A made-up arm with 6 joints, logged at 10 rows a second.
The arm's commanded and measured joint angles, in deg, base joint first. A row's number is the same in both.
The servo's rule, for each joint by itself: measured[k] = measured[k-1] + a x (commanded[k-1-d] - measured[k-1]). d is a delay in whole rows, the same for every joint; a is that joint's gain. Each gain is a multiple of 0.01, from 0.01 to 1. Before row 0 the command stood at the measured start. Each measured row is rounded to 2 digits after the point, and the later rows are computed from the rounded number. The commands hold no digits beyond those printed.
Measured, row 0: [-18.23 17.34 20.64 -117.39 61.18 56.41]
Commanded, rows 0 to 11: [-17.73 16.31 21.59 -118.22 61.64 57.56]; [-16.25 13.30 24.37 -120.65 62.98 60.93]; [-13.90 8.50 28.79 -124.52 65.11 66.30]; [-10.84 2.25 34.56 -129.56 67.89 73.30]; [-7.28 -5.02 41.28 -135.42 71.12 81.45]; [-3.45 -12.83 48.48 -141.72 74.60 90.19]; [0.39 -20.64 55.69 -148.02 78.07 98.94]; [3.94 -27.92 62.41 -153.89 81.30 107.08]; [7.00 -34.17 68.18 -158.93 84.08 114.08]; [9.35 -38.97 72.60 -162.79 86.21 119.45]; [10.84 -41.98 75.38 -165.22 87.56 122.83]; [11.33 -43.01 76.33 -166.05 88.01 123.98]
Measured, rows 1 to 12: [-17.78 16.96 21.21 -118.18 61.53 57.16]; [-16.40 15.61 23.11 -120.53 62.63 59.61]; [-14.15 12.98 26.52 -124.32 64.51 63.96]; [-11.17 9.01 31.34 -129.30 67.08 70.03]; [-7.67 3.82 37.30 -135.11 70.15 77.45]; [-3.87 -2.34 44.01 -141.39 73.53 85.73]; [-0.04 -9.11 51.02 -147.69 76.98 94.32]; [3.54 -16.07 57.85 -153.58 80.26 102.61]; [6.65 -22.77 64.05 -158.66 83.16 110.07]; [9.08 -28.76 69.18 -162.58 85.48 116.17]; [10.66 -33.65 72.90 -165.09 87.06 120.50]; [11.26 -37.11 74.96 -166.00 87.78 122.76]
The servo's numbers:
d 0
a 0.90 0.37 0.60 0.95 0.76 0.65

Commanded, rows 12 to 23: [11.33 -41.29 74.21 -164.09 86.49 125.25]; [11.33 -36.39 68.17 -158.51 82.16 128.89]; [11.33 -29.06 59.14 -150.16 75.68 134.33]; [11.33 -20.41 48.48 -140.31 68.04 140.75]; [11.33 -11.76 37.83 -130.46 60.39 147.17]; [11.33 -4.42 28.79 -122.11 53.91 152.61]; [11.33 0.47 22.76 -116.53 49.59 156.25]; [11.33 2.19 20.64 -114.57 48.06 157.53]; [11.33 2.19 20.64 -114.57 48.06 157.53]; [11.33 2.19 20.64 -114.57 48.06 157.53]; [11.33 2.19 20.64 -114.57 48.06 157.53]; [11.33 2.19 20.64 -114.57 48.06 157.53]
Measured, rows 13 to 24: [11.32 -38.66 74.51 -164.19 86.80 124.38]; [11.33 -37.82 70.71 -158.79 83.27 127.31]; [11.33 -34.58 63.77 -150.59 77.50 131.87]; [11.33 -29.34 54.60 -140.82 70.31 137.64]; [11.33 -22.84 44.54 -130.98 62.77 143.83]; [11.33 -16.02 35.09 -122.55 56.04 149.54]; [11.33 -9.92 27.69 -116.83 51.14 153.90]; [11.33 -5.44 23.46 -114.68 48.80 156.26]; [11.33 -2.62 21.77 -114.58 48.24 157.09]; [11.33 -0.84 21.09 -114.57 48.10 157.38]; [11.33 0.28 20.82 -114.57 48.07 157.48]; [11.33 0.99 20.71 -114.57 48.06 157.51]
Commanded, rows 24 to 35: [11.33 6.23 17.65 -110.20 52.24 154.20]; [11.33 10.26 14.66 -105.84 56.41 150.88]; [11.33 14.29 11.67 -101.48 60.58 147.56]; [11.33 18.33 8.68 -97.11 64.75 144.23]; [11.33 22.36 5.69 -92.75 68.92 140.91]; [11.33 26.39 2.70 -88.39 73.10 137.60]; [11.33 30.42 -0.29 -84.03 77.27 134.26]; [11.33 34.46 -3.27 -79.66 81.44 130.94]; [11.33 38.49 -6.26 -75.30 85.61 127.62]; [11.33 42.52 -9.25 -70.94 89.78 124.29]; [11.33 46.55 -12.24 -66.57 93.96 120.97]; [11.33 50.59 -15.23 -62.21 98.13 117.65]
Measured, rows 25 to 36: [11.33 2.93 18.87 -110.42 51.24 155.36]; [11.33 5.64 16.34 -106.07 55.17 152.45]; [11.33 8.84 13.54 -101.71 59.28 149.27]; [11.33 12.35 10.62 -97.34 63.44 145.99]; [11.33 16.05 7.66 -92.98 67.60 142.69]; [11.33 19.88 4.68 -88.62 71.78 139.38]; [11.33 23.78 1.70 -84.26 75.95 136.05]; [11.33 27.73 -1.28 -79.89 80.12 132.73]; [11.33 31.71 -4.27 -75.53 84.29 129.41]; [11.33 35.71 -7.26 -71.17 88.46 126.08]; [11.33 39.72 -10.25 -66.80 92.64 122.76]; [11.33 43.74 -13.24 -62.44 96.81 119.44]
